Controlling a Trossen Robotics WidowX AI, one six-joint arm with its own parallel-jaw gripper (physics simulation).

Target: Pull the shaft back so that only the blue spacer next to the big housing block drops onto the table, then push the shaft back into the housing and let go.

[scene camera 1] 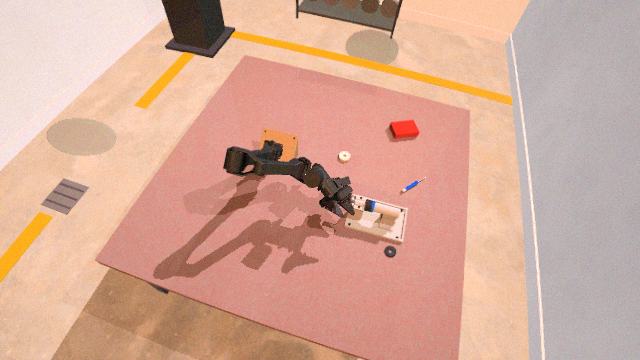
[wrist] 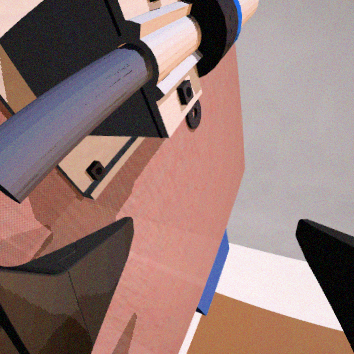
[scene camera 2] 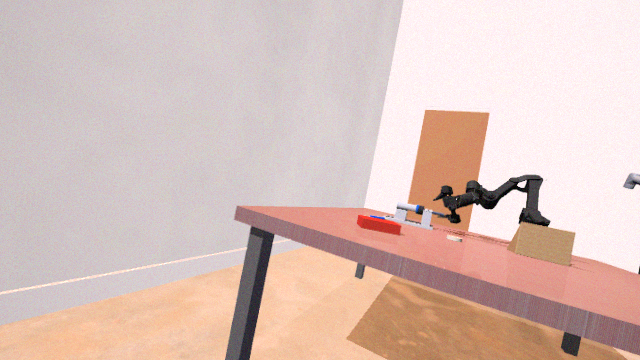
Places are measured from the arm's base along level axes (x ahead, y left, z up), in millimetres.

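Pixels of known places: gripper, fingertip midpoint: (scene camera 1: pixel 348 216) (wrist: pixel 215 226) (scene camera 2: pixel 435 208); arm's base at its link origin: (scene camera 1: pixel 274 150) (scene camera 2: pixel 541 242).
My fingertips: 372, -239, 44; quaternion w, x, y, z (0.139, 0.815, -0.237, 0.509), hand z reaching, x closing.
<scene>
For each thing: its top centre in the pictures, then the offset to it from my fingertips, as dx, dy, dz. "spot": a spot on its surface instead.
- blue spacer at its top centre: (wrist: pixel 239 13) (scene camera 1: pixel 373 203) (scene camera 2: pixel 418 205) +80, +78, +1
- black ring at a spot on its surface: (wrist: pixel 216 42) (scene camera 1: pixel 365 203) spot: +51, +71, -4
- grey shaft at a spot on its surface: (wrist: pixel 70 110) (scene camera 2: pixel 439 212) spot: -22, +80, -14
- black washer at its top centre: (wrist: pixel 194 112) (scene camera 1: pixel 390 251) +187, -45, -96
- cream ring at its top centre: (scene camera 2: pixel 454 236) (scene camera 1: pixel 344 155) -81, +340, -88
- red block at its top centre: (scene camera 2: pixel 378 219) (scene camera 1: pixel 405 127) +159, +588, -70
- blue-handled tool at its top centre: (scene camera 1: pixel 415 182) +241, +287, -83
The housing (scene camera 1: pixel 388 209) (scene camera 2: pixel 406 206) (wrist: pixel 249 10) is a pale cylinder raised on the white base plate (scene camera 1: pixel 375 234) (scene camera 2: pixel 424 227) (wrist: pixel 77 155). The blue spacer (scene camera 1: pixel 374 206) (scene camera 2: pixel 417 209) (wrist: pixel 238 19) is on the shaft line at the housing's near end. A black ring (scene camera 1: pixel 369 205) (wrist: pixel 216 42) sits beside it on the arm side. The grey shaft (scene camera 2: pixel 439 214) (wrist: pixel 70 110) sticks out through a support block toward the arm. My gripper (scene camera 1: pixel 347 214) (scene camera 2: pixel 443 210) (wrist: pixel 215 226) is open and empty near the shaft's free end; in the wrist view the shaft lies outside the finger gap.
A black washer (scene camera 1: pixel 386 251) (wrist: pixel 189 119) lies on the table beside the plate. A cream ring (scene camera 1: pixel 340 158) (scene camera 2: pixel 454 238), a red block (scene camera 1: pixel 405 129) (scene camera 2: pixel 378 224) and a blue-handled tool (scene camera 1: pixel 411 186) also lie there. The arm stands on a wooden block (scene camera 1: pixel 287 137) (scene camera 2: pixel 545 245).
</scene>
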